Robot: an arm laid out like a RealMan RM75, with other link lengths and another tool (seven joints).
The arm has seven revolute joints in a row. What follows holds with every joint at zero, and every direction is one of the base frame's. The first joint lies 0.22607 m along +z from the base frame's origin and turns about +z. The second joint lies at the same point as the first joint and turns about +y. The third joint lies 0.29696 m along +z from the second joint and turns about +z. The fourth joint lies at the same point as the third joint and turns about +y. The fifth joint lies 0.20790 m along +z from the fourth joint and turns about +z. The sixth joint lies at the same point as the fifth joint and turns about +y. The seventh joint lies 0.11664 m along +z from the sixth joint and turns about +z. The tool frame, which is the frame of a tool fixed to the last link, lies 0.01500 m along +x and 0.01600 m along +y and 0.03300 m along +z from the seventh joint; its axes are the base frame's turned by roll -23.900, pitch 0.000 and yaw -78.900 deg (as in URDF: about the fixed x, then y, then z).
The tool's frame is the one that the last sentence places.
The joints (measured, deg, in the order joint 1, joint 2, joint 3, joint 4, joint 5, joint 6, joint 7), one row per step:
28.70 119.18 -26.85 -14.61 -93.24 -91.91 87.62
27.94 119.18 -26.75 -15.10 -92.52 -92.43 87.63
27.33 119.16 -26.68 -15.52 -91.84 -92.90 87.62
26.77 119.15 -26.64 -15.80 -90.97 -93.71 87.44
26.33 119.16 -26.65 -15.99 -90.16 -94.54 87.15
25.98 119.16 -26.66 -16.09 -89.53 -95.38 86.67
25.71 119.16 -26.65 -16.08 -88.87 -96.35 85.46
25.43 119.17 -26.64 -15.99 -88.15 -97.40 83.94
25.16 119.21 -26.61 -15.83 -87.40 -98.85 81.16
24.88 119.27 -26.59 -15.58 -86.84 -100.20 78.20
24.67 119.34 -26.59 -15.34 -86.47 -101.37 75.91
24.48 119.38 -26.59 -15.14 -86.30 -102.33 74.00
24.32 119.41 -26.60 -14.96 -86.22 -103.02 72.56
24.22 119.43 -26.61 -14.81 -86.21 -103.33 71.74
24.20 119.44 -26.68 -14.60 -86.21 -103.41 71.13
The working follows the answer.
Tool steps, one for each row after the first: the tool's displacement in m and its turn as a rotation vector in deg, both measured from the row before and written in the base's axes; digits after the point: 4 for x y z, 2 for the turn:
0.0032 -0.0026 0.0035 0.91 0.38 -0.37
0.0025 -0.0020 0.0033 0.84 0.32 -0.25
0.0015 -0.0024 0.0034 0.98 0.56 0.08
0.0007 -0.0022 0.0028 0.91 0.51 0.27
0.0003 -0.0022 0.0022 0.85 0.34 0.45
-0.0002 -0.0021 0.0019 1.32 0.01 0.84
-0.0002 -0.0023 0.0017 1.55 -0.07 0.95
-0.0008 -0.0030 0.0014 2.44 -0.62 1.65
-0.0005 -0.0033 0.0005 2.41 -0.80 1.57
-0.0007 -0.0029 0.0001 1.81 -0.53 1.30
-0.0004 -0.0026 -0.0001 1.43 -0.53 1.07
-0.0002 -0.0021 -0.0003 1.03 -0.41 0.76
0.0001 -0.0012 -0.0004 0.53 -0.25 0.34
0.0000 -0.0006 -0.0008 0.28 -0.21 0.16

Tool pose at each row, in the base's axes (x y z in m, rotation vector in deg; rounded; the steps above come from the unrounded poses):
0.2831 0.3178 -0.0498 -141.78 -30.73 44.19
0.2863 0.3152 -0.0462 -140.79 -30.36 44.09
0.2887 0.3132 -0.0429 -139.88 -30.14 44.00
0.2902 0.3108 -0.0395 -138.69 -30.29 44.26
0.2909 0.3086 -0.0367 -137.57 -30.67 44.57
0.2913 0.3065 -0.0345 -136.58 -31.33 44.78
0.2911 0.3044 -0.0327 -135.28 -32.71 44.56
0.2909 0.3020 -0.0309 -133.79 -34.29 44.18
0.2901 0.2990 -0.0295 -131.65 -37.15 43.08
0.2896 0.2957 -0.0290 -129.59 -39.92 41.76
0.2889 0.2928 -0.0289 -127.97 -42.09 40.89
0.2885 0.2902 -0.0290 -126.70 -43.88 40.11
0.2883 0.2881 -0.0292 -125.80 -45.15 39.51
0.2884 0.2869 -0.0297 -125.37 -45.76 39.13
0.2883 0.2863 -0.0305 -125.18 -46.10 38.85

